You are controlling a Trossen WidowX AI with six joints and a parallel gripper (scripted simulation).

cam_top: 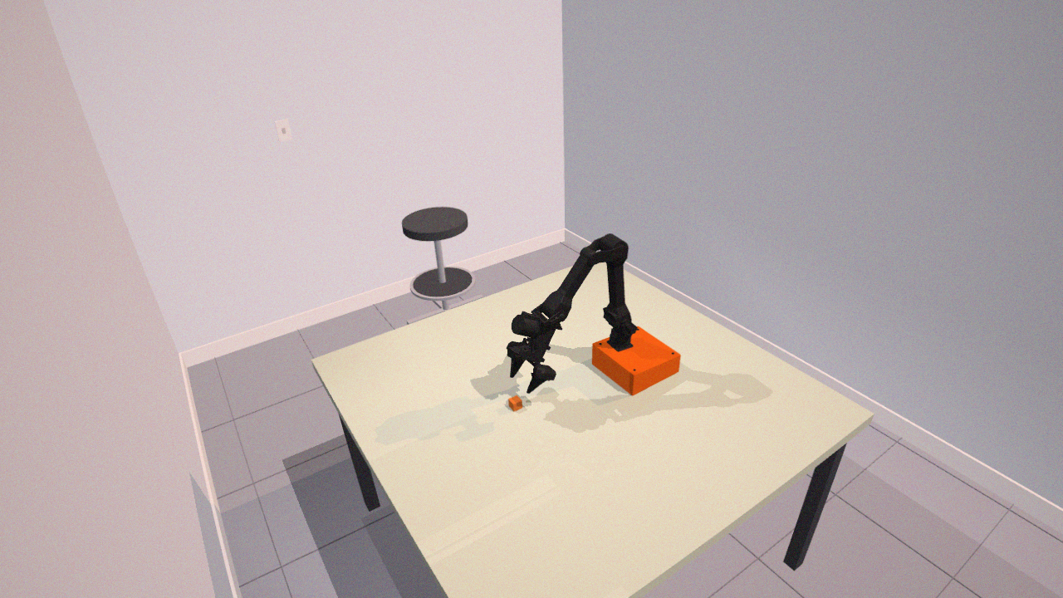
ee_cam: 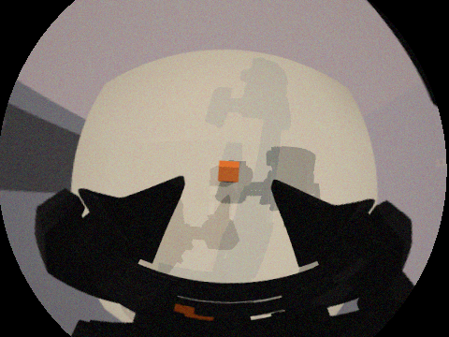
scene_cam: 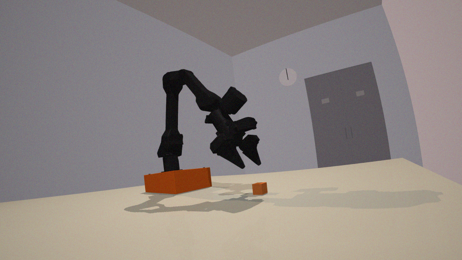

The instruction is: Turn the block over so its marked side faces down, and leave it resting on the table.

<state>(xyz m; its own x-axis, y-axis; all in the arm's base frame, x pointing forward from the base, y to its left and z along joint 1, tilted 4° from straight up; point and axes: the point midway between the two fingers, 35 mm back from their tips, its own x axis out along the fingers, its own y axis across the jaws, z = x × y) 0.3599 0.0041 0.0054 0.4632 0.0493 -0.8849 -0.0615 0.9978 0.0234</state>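
My gripper tip is now 10 mm short of the orange block and 60 mm above it.
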